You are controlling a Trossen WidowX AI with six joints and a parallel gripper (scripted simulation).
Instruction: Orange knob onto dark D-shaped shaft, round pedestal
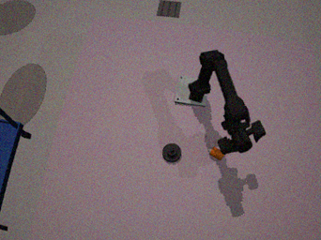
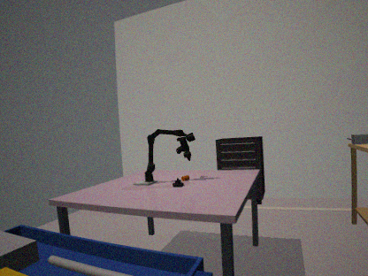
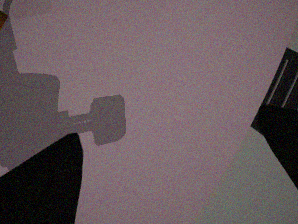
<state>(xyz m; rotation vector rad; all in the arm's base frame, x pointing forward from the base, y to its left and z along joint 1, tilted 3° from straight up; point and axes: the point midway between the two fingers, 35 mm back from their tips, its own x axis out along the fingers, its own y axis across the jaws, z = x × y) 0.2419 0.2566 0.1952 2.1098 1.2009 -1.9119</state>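
The orange knob lies 150 mm below my gripper tip, 100 mm to the right of it and 20 mm ahead of it. Round my gripper tip: dark round pedestal: 300 mm to the right, 140 mm below, 80 mm ahead.
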